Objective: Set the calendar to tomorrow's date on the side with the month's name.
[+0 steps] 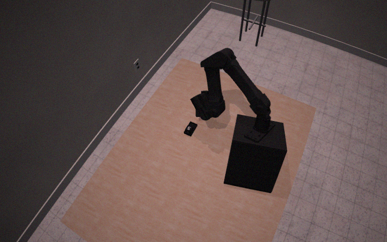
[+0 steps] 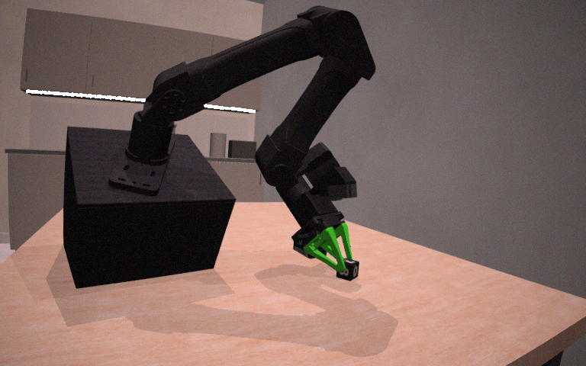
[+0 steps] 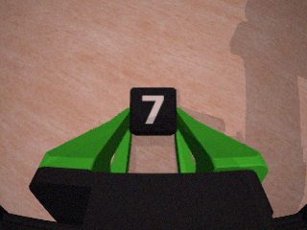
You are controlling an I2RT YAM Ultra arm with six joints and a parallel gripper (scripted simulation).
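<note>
Right now the black cube is 10 mm to the right of my hand and 10 mm below it. The rest, counted from my hand: black tray: 150 mm to the left, 10 mm below, 10 mm behind.
</note>
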